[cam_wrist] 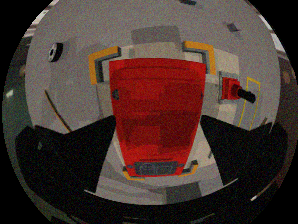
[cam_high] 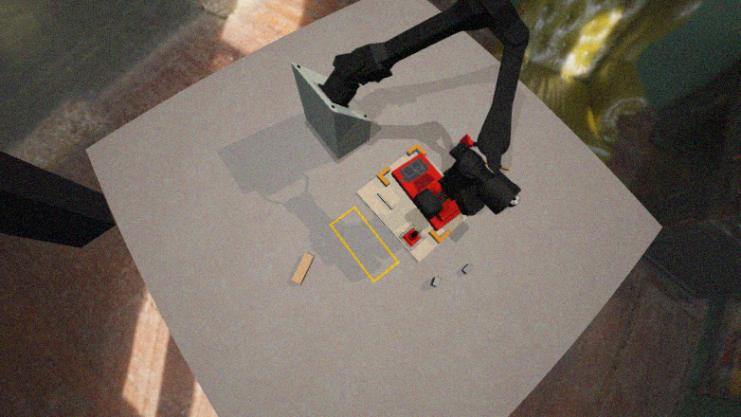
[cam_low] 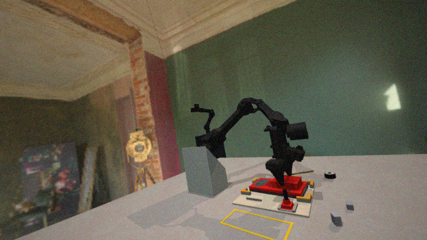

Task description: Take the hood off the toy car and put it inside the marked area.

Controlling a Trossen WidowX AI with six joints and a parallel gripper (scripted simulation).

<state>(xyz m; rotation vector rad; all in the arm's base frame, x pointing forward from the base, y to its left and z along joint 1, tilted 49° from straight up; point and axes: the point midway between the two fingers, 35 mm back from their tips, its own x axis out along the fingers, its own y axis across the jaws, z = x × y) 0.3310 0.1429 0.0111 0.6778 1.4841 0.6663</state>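
Now: gripper tip right at the red hood. From my gripper tip the other things lie so: beige base plate (30 mm behind, 20 mm to the right, 30 mm below); black wheel (120 mm ahead, 190 mm to the left, 30 mm below); thin wooden stick (20 mm behind, 200 mm to the left, 40 mm below).
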